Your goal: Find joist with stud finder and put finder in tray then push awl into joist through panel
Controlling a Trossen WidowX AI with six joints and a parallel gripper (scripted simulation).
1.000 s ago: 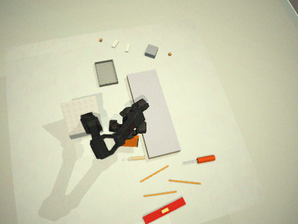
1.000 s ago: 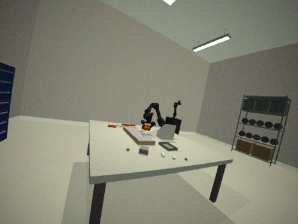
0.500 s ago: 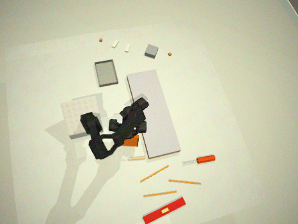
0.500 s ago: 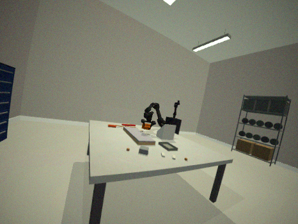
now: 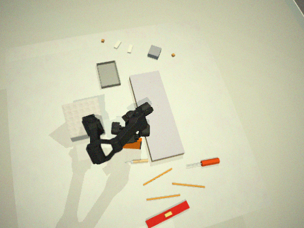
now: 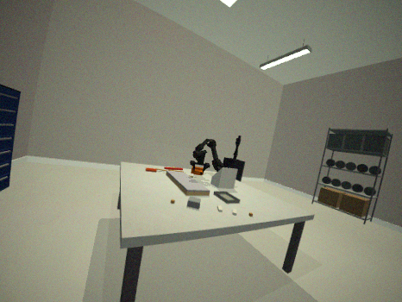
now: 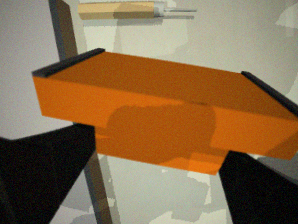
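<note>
My gripper tip is 1 cm past the orange stud finder. Also, from my gripper tip: awl 1 cm behind, 11 cm to the right, 7 cm below; red level 6 cm ahead, 42 cm to the right, 7 cm below; small light 2 cm behind, 2 cm to the left, 1 cm below.
</note>
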